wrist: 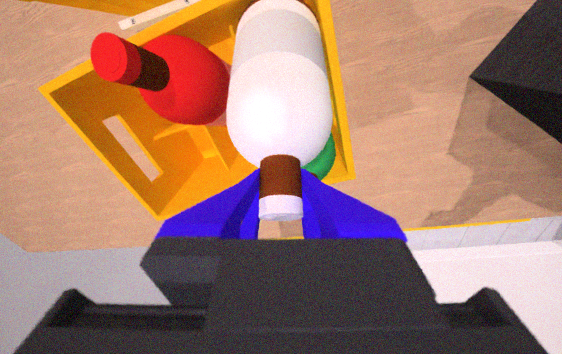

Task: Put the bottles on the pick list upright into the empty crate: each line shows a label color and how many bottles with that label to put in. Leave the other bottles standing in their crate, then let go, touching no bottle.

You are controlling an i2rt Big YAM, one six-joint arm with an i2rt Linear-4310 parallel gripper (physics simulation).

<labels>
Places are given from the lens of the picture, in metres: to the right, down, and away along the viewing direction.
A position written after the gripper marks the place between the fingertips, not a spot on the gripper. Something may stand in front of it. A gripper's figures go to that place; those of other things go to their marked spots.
gripper (280,176): 0.00, 0.00, 0.13
white bottle (279,116): 0.00, -0.03, 0.10
red bottle (181,80): -0.07, -0.07, 0.14
The marked spots on the white bottle and the red bottle are 0.09 m apart.
</labels>
